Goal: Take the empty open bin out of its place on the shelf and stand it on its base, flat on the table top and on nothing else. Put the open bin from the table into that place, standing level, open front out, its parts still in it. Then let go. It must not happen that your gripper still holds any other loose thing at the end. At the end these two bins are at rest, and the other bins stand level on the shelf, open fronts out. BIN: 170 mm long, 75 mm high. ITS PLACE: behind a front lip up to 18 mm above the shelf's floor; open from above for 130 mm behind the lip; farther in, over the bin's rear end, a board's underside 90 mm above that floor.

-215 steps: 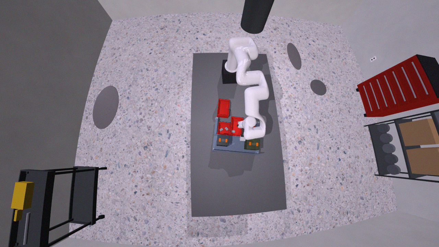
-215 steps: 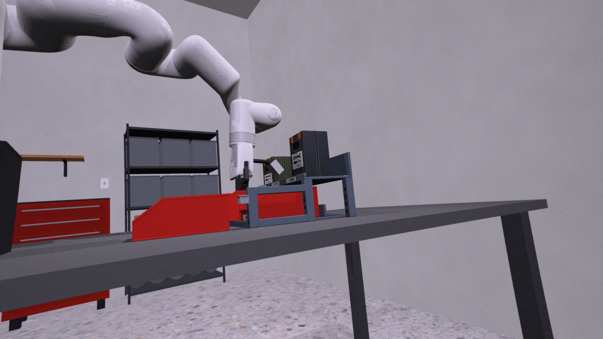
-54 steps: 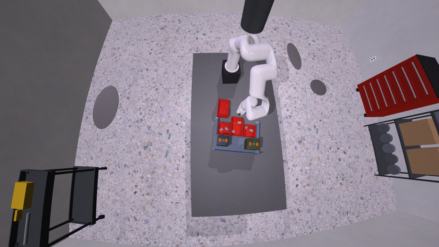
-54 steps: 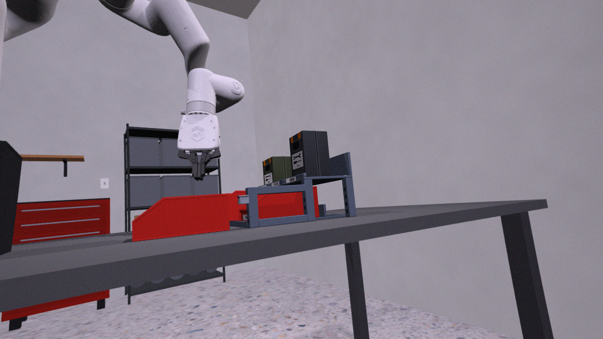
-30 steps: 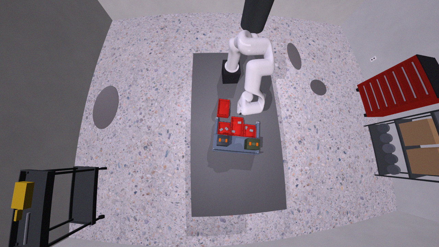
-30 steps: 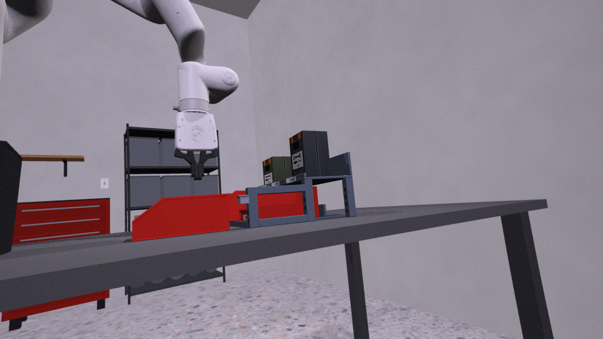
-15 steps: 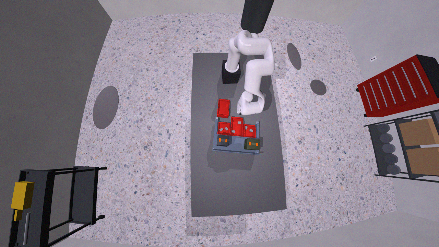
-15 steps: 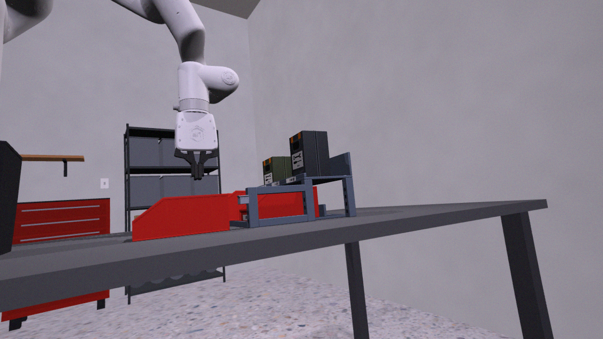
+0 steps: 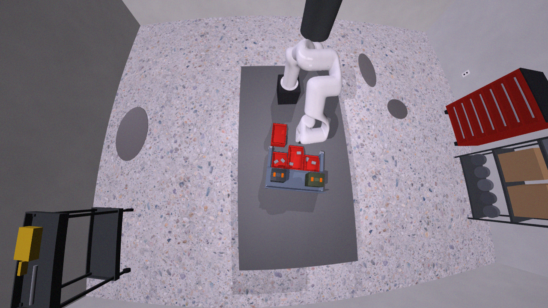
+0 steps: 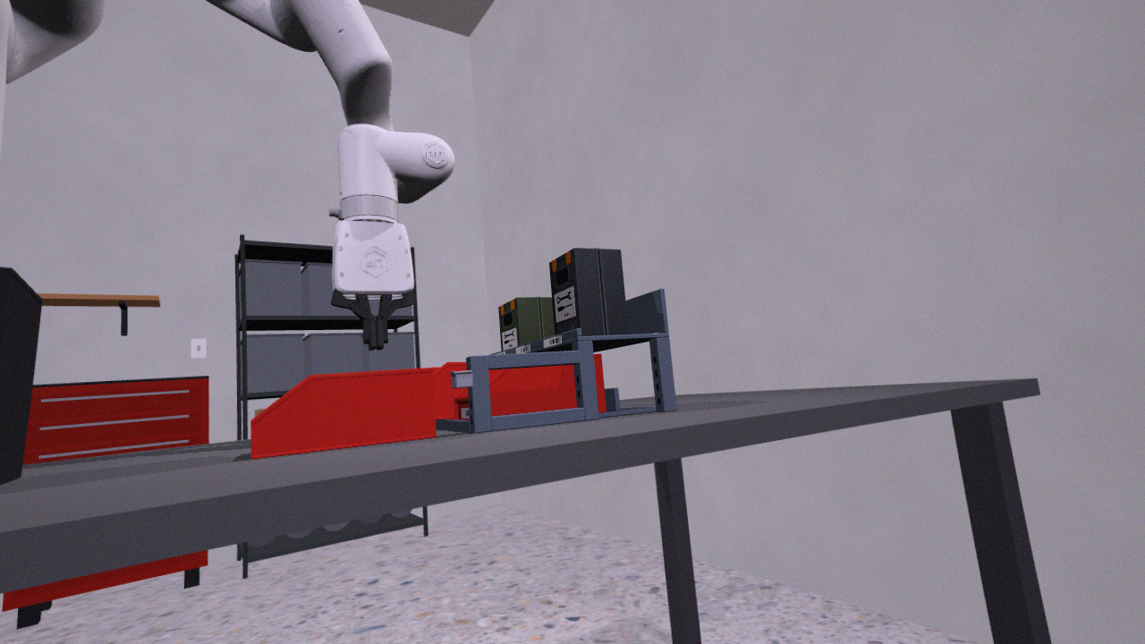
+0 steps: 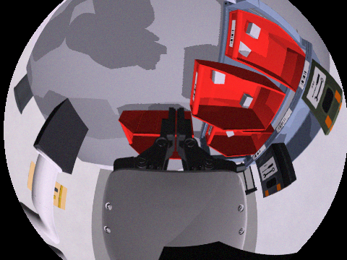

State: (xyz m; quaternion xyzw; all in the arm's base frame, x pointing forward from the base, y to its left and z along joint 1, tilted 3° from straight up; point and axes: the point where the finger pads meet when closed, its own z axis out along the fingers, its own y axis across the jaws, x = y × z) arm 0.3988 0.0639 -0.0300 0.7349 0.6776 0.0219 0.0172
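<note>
My hand is 130 mm above the shelf lip and 80 mm short of it. Also, from my hand: dark grey box (260 mm ahead, 140 mm to the right, 30 mm above); then green box (280 mm ahead, 90 mm to the left, 20 mm above).
</note>
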